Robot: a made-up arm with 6 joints. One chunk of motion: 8 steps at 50 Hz.
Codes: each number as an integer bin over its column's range. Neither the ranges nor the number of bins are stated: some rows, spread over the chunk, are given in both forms.
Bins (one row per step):
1: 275 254 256 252 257 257
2: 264 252 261 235 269 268
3: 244 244 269 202 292 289
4: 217 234 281 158 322 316
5: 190 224 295 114 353 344
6: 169 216 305 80 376 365
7: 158 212 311 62 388 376
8: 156 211 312 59 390 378
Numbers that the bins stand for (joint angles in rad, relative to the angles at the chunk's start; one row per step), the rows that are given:
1: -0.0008 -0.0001 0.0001 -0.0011 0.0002 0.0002
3: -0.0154 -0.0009 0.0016 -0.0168 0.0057 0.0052
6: -0.0506 -0.0031 0.0058 -0.0550 0.0189 0.0171
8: -0.0567 -0.0035 0.0066 -0.0615 0.0211 0.0192
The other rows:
2: -0.0060 -0.0003 0.0006 -0.0064 0.0021 0.0020
4: -0.0281 -0.0017 0.0030 -0.0305 0.0104 0.0095
5: -0.0408 -0.0025 0.0046 -0.0443 0.0153 0.0139
7: -0.0558 -0.0034 0.0065 -0.0606 0.0207 0.0189

